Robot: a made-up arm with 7 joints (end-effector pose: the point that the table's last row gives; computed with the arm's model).
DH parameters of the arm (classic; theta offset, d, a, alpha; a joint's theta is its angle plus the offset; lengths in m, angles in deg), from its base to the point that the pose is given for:
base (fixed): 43 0 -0.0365 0
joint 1: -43 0.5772 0.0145 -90
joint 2: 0 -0.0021 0.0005 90
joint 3: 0 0.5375 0.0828 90
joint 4: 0 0.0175 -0.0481 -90
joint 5: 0 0.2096 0.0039 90
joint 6: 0 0.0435 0.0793 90
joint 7: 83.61 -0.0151 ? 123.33
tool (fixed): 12.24 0.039 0 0
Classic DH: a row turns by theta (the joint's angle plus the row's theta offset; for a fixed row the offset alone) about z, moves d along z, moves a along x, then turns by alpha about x.
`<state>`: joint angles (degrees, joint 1 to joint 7).
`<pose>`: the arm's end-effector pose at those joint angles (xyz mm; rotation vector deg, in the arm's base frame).
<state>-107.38 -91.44 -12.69 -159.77 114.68 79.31 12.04</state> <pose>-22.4 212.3 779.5 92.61 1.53 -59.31</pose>
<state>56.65 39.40 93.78 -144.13 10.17 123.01 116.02</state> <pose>-121.7 431.8 818.2 -99.02 18.26 -44.68</pose>
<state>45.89 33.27 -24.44 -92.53 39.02 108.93 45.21</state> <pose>580.6 236.4 900.0 -29.24 87.08 -86.20</pose>
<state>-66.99 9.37 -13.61 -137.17 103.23 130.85 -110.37</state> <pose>-22.3 -342.1 921.3 25.14 5.88 -114.58</pose>
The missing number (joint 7, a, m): -0.023
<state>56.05 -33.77 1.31 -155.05 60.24 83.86 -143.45</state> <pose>32.7 -48.8 958.0 23.02 -11.98 100.52</pose>
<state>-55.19 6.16 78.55 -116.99 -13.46 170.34 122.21</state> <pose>339.6 -34.4 1146.2 59.57 80.06 -102.83</pose>
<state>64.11 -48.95 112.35 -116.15 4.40 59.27 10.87</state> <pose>-515.5 -193.6 762.6 -77.34 -90.12 8.72</pose>
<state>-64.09 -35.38 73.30 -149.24 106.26 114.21 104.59</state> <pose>95.3 88.9 863.0 -41.15 -103.85 69.87</pose>
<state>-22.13 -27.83 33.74 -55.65 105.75 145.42 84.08</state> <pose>2.1 56.2 1283.9 68.63 115.29 3.92</pose>
